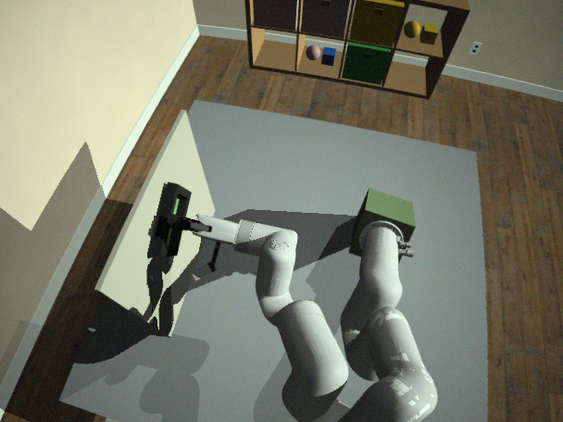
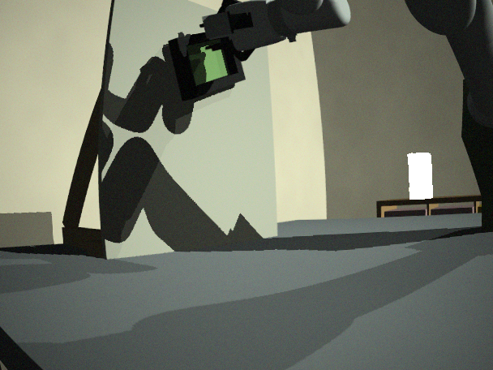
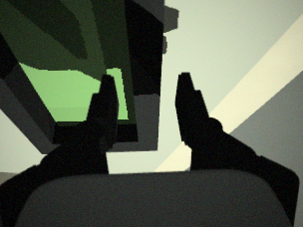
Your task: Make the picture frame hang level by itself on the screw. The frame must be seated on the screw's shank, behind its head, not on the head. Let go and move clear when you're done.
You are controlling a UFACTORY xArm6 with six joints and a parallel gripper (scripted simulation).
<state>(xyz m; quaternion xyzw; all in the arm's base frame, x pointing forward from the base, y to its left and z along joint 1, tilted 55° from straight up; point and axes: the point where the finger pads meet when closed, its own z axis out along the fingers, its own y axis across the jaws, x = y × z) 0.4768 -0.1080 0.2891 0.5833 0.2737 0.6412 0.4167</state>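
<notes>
My gripper is now 50 mm above the picture frame, 40 mm short of it and 20 mm to the left of it. The rest, counted from my hand: pale wall panel (160 mm below, 60 mm ahead, 20 mm to the right).
</notes>
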